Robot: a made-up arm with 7 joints.
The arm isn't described. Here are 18 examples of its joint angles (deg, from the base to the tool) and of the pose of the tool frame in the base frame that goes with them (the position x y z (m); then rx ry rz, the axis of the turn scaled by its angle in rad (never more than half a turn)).
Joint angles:
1: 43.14 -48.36 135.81 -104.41 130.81 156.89 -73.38
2: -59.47 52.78 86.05 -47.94 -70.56 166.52 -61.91
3: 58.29 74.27 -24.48 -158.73 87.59 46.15 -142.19
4: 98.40 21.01 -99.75 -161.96 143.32 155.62 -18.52
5: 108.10 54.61 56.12 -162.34 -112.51 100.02 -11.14
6: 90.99 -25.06 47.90 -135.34 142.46 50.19 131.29
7: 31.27 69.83 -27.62 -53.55 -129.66 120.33 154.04
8: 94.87 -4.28 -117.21 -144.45 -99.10 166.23 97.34
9: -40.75 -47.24 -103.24 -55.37 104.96 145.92 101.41
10: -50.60 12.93 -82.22 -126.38 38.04 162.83 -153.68
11: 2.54 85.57 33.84 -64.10 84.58 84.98 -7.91
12: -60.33 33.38 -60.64 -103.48 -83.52 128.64 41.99
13: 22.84 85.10 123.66 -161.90 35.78 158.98 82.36
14: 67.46 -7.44 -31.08 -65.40 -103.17 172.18 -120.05
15: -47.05 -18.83 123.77 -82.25 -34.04 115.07 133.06
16: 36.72 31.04 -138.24 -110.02 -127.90 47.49 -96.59
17: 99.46 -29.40 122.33 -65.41 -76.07 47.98 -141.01
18: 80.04 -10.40 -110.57 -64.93 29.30 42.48 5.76
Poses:
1: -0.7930 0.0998 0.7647 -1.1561 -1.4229 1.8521
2: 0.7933 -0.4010 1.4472 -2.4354 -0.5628 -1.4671
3: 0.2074 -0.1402 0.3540 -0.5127 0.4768 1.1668
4: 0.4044 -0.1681 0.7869 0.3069 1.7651 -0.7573
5: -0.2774 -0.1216 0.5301 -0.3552 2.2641 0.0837
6: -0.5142 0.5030 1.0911 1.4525 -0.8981 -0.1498
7: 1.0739 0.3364 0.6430 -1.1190 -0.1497 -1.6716
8: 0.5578 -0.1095 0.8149 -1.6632 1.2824 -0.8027
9: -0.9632 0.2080 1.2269 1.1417 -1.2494 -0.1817
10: -0.5217 -0.5014 1.1031 -2.2809 1.8163 0.1431
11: 1.0011 0.3636 0.3161 0.1752 1.0978 1.6379
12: -0.2588 -0.8288 0.9287 0.7916 -2.1415 0.2517
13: -0.2531 0.4720 1.0690 1.6791 -1.3178 -1.6777
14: 0.4442 0.3209 1.6767 0.8372 0.7754 0.4708
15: 0.0463 0.9343 1.3944 -0.8093 1.0996 -0.4704
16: -0.0059 -0.6194 1.4688 -0.5094 -2.2234 -1.8010
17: -0.4910 -0.7604 1.4180 -0.1330 1.4671 1.1740
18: 0.6121 -0.4781 1.6404 -1.1393 1.4215 0.6121
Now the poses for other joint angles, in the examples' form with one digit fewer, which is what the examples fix.
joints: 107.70 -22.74 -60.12 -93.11 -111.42 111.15 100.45
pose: 0.633 0.446 1.447 -0.963 0.433 -1.452
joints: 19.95 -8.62 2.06 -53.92 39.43 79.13 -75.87
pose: 0.435 0.135 1.926 -1.758 -1.288 0.346
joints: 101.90 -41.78 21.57 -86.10 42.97 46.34 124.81
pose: -0.302 0.140 1.807 -2.347 1.051 0.450
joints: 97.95 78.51 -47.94 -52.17 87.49 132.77 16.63
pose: 0.369 1.121 0.834 -1.558 0.760 0.687
